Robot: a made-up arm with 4 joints. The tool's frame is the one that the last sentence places. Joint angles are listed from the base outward.
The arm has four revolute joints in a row. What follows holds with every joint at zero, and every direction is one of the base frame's. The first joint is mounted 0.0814 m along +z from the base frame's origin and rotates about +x. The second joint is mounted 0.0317 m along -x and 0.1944 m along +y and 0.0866 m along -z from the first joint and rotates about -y. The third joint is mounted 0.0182 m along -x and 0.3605 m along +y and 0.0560 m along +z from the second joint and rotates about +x. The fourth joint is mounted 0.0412 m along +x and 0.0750 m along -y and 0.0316 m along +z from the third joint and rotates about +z. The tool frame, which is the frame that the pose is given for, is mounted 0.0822 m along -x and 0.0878 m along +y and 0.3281 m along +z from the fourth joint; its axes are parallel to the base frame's.
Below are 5 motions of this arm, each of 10 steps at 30 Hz.
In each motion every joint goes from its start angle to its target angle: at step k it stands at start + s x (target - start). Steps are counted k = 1, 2, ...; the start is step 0. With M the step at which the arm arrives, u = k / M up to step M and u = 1 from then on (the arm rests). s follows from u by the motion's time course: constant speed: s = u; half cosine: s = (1 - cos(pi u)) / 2; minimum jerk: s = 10 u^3 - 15 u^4 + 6 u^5.
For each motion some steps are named. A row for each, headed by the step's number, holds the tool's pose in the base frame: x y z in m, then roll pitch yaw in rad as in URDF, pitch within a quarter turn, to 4 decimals.
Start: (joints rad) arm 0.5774 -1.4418 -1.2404 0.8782
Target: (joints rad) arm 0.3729 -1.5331 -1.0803 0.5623
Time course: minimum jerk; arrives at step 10
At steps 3, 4, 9, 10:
3: 0.2083 0.7204 0.5626 0.9230 0.5352 2.3555
4: 0.2123 0.7344 0.5354 0.9495 0.5781 2.3309
9: 0.2291 0.7861 0.4087 1.0669 0.7899 2.2457
10: 0.2293 0.7866 0.4070 1.0685 0.7928 2.2449

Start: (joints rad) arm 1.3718 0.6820 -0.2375 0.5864
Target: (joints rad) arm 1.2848 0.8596 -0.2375 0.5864
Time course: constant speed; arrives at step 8
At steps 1, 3, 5, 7, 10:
1: -0.3732 -0.0427 0.6973 1.0600 -0.6658 -0.4168
3: -0.3842 -0.0143 0.6946 1.0400 -0.6838 -0.4475
5: -0.3946 0.0144 0.6908 1.0209 -0.7030 -0.4784
7: -0.4043 0.0433 0.6859 1.0028 -0.7235 -0.5095
10: -0.4088 0.0579 0.6830 0.9942 -0.7343 -0.5251

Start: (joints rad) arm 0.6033 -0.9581 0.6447 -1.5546
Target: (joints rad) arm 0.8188 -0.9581 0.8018 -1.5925
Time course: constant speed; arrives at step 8
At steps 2, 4, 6, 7, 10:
2: 0.3096 0.2528 0.2999 -1.6223 0.8718 -2.4938
4: 0.3023 0.2359 0.3010 -1.7385 0.8882 -2.6076
6: 0.2947 0.2200 0.3011 -1.8598 0.8947 -2.7245
7: 0.2907 0.2125 0.3008 -1.9213 0.8942 -2.7830
10: 0.2866 0.2053 0.3002 -1.9828 0.8913 -2.8409

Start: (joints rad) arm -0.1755 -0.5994 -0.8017 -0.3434
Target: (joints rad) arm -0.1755 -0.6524 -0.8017 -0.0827
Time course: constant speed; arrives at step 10
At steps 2, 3, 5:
2: 0.1052 0.8516 0.0955 -1.0891 0.3458 -0.2832
3: 0.1048 0.8510 0.0974 -1.0861 0.3739 -0.2718
5: 0.1044 0.8495 0.1012 -1.0786 0.4300 -0.2482

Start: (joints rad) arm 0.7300 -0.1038 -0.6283 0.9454
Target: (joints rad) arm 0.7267 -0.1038 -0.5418 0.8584
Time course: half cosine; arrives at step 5
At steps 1, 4, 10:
1: -0.0861 0.3007 0.7821 0.1289 -0.0443 0.9992
4: -0.0864 0.2868 0.7731 0.1759 -0.0858 0.9213
10: -0.0864 0.2852 0.7720 0.1819 -0.0902 0.9120

